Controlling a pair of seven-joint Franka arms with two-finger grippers.
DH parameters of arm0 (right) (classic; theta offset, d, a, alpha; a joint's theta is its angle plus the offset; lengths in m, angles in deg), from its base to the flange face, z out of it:
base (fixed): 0 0 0 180
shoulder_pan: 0 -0.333 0 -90
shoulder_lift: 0 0 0 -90
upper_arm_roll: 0 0.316 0.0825 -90
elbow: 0 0 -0.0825 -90
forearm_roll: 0 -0.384 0 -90
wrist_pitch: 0 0 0.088 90
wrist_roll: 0 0.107 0 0
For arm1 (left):
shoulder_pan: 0 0.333 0 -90
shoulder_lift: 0 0 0 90
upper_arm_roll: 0 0.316 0.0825 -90
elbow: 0 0 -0.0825 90
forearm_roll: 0 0.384 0 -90
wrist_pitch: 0 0 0.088 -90
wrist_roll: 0 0.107 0 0
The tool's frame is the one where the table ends.
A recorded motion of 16 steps. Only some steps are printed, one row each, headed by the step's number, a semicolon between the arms.
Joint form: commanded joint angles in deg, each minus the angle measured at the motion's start. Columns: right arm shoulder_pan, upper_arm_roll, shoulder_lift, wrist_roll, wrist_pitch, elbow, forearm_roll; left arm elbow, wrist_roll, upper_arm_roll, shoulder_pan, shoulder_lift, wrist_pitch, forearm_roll.
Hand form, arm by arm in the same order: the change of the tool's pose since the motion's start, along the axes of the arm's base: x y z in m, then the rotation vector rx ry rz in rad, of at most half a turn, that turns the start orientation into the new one. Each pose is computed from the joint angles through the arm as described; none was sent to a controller.
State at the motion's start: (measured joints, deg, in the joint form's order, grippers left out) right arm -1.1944 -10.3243 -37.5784 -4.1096 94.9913 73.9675 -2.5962; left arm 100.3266 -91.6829 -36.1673 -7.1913 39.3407 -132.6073 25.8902
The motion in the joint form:
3: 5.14 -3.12 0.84 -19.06 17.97 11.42 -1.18; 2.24 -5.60 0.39 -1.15 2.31 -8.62 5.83
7: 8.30 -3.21 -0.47 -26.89 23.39 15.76 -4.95; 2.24 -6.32 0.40 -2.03 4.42 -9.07 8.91
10: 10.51 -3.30 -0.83 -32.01 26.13 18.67 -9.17; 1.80 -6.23 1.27 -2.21 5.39 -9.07 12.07
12: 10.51 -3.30 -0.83 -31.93 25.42 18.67 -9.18; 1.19 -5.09 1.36 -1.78 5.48 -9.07 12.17
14: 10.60 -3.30 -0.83 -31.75 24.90 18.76 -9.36; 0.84 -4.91 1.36 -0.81 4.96 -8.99 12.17
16: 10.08 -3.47 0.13 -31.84 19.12 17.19 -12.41; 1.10 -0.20 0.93 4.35 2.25 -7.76 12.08
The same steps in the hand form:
3: -0.0235 -0.0992 -0.0542 0.0290 -0.1192 0.1813; -0.0152 -0.0157 -0.0247 -0.0575 -0.0693 0.0038
7: -0.0447 -0.1350 -0.0956 0.0923 -0.1376 0.2148; -0.0262 -0.0232 -0.0444 -0.0423 -0.0680 -0.0369
10: -0.0628 -0.1577 -0.1176 0.1504 -0.1631 0.2080; -0.0222 -0.0182 -0.0548 -0.0158 -0.0922 -0.0682
12: -0.0641 -0.1570 -0.1184 0.1570 -0.1528 0.2053; -0.0146 -0.0145 -0.0522 -0.0180 -0.1014 -0.0763
14: -0.0658 -0.1572 -0.1197 0.1638 -0.1454 0.1974; -0.0038 -0.0064 -0.0450 -0.0197 -0.1149 -0.0600
16: -0.0637 -0.1460 -0.1036 0.2365 -0.1261 0.1728; 0.0335 0.0394 -0.0203 0.0021 -0.1520 -0.0576

